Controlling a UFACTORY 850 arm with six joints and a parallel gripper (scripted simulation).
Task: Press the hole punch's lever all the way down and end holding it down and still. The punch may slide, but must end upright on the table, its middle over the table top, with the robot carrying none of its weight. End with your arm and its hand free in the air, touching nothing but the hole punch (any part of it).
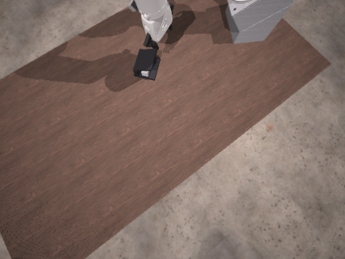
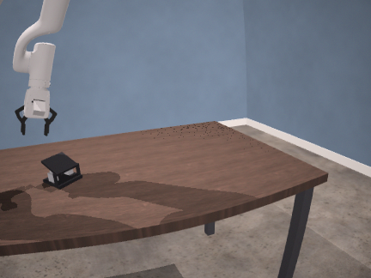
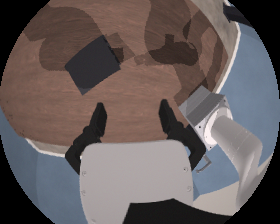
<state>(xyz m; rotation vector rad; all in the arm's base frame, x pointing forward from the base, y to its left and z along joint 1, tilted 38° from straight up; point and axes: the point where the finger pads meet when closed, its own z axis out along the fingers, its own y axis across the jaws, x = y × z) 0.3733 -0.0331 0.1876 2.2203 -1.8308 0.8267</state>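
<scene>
My gripper is now 80 mm short of the hole punch, 50 mm to the left of it and 140 mm above it.
</scene>
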